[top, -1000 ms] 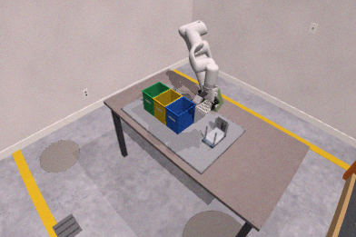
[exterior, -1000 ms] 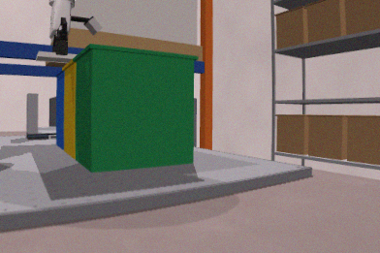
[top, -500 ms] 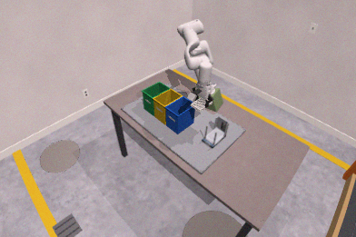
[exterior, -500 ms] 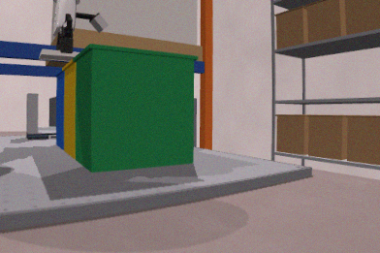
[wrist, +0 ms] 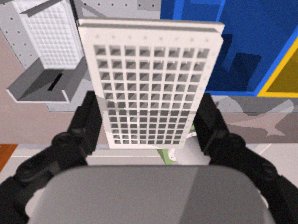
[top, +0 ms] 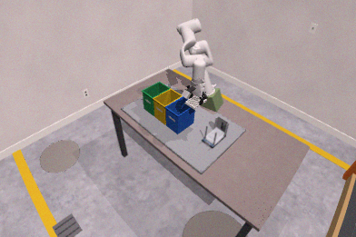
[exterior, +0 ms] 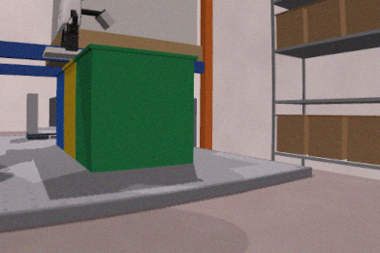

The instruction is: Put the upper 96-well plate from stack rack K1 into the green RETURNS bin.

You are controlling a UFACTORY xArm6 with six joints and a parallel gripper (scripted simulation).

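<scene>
Now: hand 340 mm to the left of the green bin, 160 mm above it and 80 mm short of it. Also, from my hand: blue bin (160 mm below, 80 mm to the right, 60 mm ahead); then yellow bin (210 mm to the right, 160 mm below, 70 mm ahead); then white 96-well plate (10 mm below).
</scene>
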